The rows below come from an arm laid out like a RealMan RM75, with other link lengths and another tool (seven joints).
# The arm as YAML. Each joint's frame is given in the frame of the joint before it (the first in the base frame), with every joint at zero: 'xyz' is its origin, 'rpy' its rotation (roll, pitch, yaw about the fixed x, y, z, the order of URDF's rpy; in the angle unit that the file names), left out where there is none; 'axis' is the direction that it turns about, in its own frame. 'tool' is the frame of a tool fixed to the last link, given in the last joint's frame.
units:
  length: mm
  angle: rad
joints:
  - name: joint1
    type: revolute
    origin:
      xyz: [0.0, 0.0, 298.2]
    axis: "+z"
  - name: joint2
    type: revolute
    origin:
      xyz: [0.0, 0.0, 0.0]
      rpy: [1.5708, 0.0, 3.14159]
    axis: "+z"
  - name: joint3
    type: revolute
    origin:
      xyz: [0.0, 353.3, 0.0]
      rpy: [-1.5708, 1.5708, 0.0]
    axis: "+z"
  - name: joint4
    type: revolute
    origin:
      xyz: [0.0, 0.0, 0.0]
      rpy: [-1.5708, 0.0, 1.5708]
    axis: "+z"
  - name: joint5
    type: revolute
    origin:
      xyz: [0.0, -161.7, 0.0]
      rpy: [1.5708, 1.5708, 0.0]
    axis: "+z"
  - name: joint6
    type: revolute
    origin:
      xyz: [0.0, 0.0, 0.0]
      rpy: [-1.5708, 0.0, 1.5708]
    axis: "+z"
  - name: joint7
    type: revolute
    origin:
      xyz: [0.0, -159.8, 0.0]
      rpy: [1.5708, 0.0, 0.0]
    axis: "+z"
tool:
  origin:
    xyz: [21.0, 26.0, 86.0]
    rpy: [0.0, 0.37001, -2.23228]
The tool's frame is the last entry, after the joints.
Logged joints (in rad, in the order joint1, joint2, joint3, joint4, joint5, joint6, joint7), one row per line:
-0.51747, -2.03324, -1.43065, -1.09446, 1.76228, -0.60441, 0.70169
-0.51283, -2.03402, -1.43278, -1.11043, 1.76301, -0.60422, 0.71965
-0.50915, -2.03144, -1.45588, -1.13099, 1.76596, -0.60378, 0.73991
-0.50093, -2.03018, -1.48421, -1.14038, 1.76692, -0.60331, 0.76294
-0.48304, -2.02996, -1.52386, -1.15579, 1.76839, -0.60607, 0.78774
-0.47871, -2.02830, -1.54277, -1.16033, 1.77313, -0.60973, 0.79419
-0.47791, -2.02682, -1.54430, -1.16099, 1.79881, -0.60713, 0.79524
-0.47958, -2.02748, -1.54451, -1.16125, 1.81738, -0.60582, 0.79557
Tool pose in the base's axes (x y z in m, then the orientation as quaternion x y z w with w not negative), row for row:
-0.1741, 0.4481, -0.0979, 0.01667, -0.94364, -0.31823, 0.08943
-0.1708, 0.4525, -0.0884, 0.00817, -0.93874, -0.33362, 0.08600
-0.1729, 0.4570, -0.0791, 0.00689, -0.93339, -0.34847, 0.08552
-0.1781, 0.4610, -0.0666, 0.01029, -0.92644, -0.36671, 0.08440
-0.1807, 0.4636, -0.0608, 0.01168, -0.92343, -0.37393, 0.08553
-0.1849, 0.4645, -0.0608, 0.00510, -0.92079, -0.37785, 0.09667
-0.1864, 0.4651, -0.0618, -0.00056, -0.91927, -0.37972, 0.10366
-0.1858, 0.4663, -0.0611, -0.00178, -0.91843, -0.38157, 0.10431
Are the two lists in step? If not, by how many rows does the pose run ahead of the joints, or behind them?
The pose runs 1 row ahead of the joints: the pose in row i belongs to the joints in row i + 1.
